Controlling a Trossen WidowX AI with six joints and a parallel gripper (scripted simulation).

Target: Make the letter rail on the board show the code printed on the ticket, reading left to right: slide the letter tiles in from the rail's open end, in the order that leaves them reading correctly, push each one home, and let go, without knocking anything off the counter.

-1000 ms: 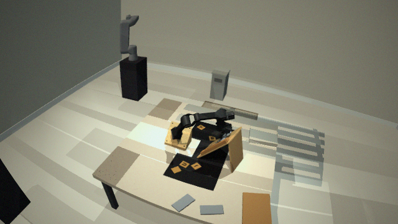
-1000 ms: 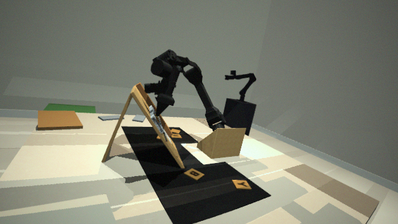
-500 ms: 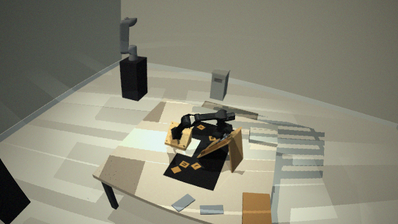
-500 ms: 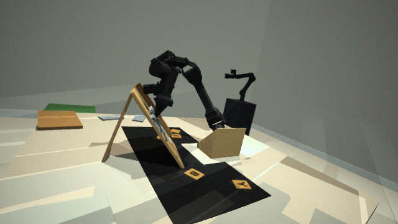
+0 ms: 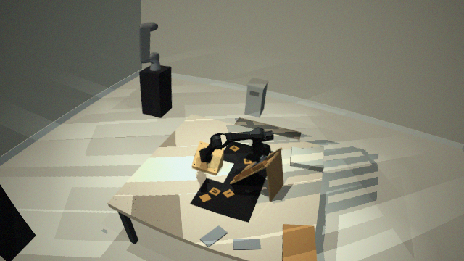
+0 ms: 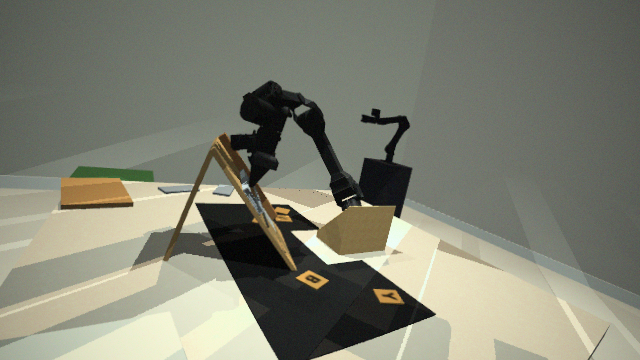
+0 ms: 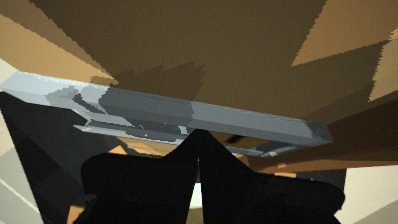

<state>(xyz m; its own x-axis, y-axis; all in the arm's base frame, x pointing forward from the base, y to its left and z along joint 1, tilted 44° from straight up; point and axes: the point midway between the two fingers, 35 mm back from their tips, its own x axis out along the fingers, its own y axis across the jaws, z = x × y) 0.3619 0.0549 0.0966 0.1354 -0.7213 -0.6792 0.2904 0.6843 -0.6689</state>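
My gripper tip is now 7 cm past the white ticket, 1 cm to the left of it and 9 cm above it. From my gripper tip the other things lie so: letter tile marked t: 1 cm behind, 3 cm to the right; black mat: 16 cm behind, 2 cm to the left, 17 cm below; pale grey box: 35 cm ahead, 38 cm to the left, 15 cm below.
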